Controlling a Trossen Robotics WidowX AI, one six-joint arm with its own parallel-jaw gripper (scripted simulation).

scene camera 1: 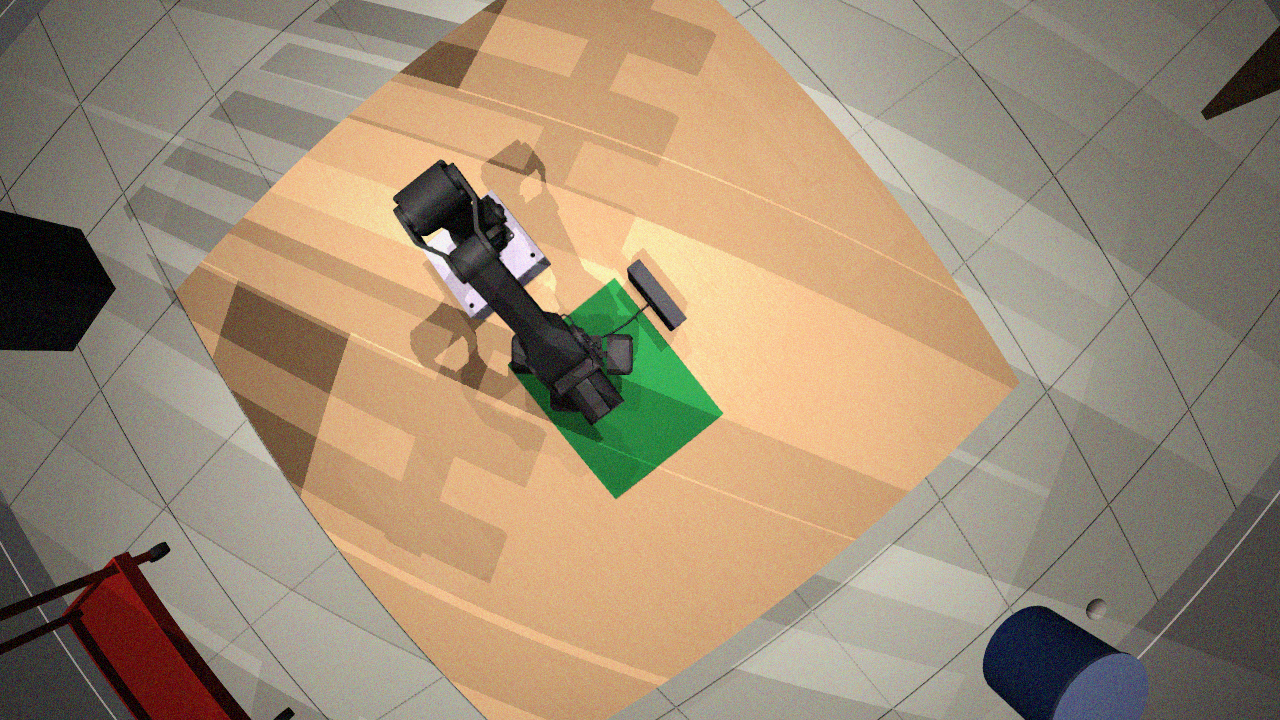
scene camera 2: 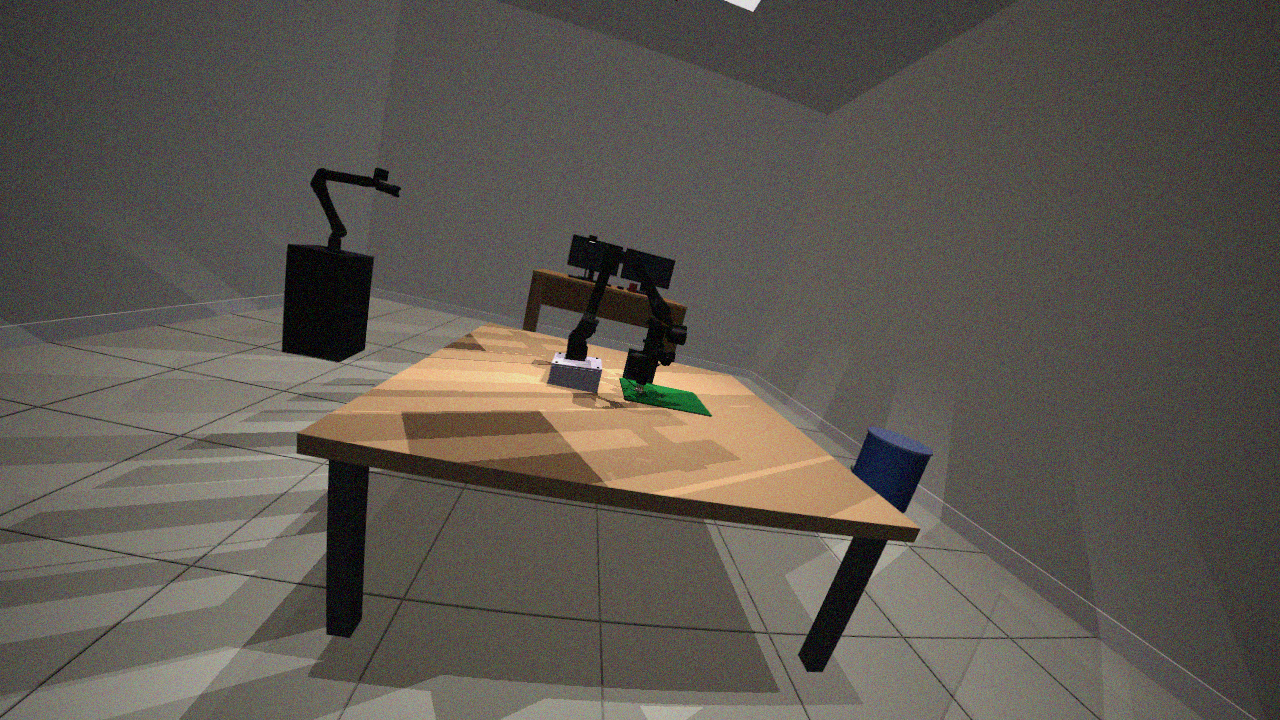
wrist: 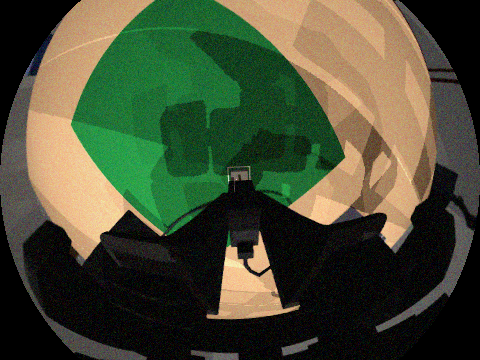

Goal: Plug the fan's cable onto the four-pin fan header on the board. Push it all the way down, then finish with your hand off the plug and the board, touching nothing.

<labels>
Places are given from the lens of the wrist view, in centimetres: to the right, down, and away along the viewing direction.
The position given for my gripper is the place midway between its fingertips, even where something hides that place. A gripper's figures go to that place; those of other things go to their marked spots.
my gripper [wrist: 241, 197]: 0, 1, 10
dark plug [wrist: 243, 208]: 0, 2, 7
green board [wrist: 176, 99]: -6, -7, 10
The marked spots on the dark plug and the green board are 11 cm apart.
</labels>
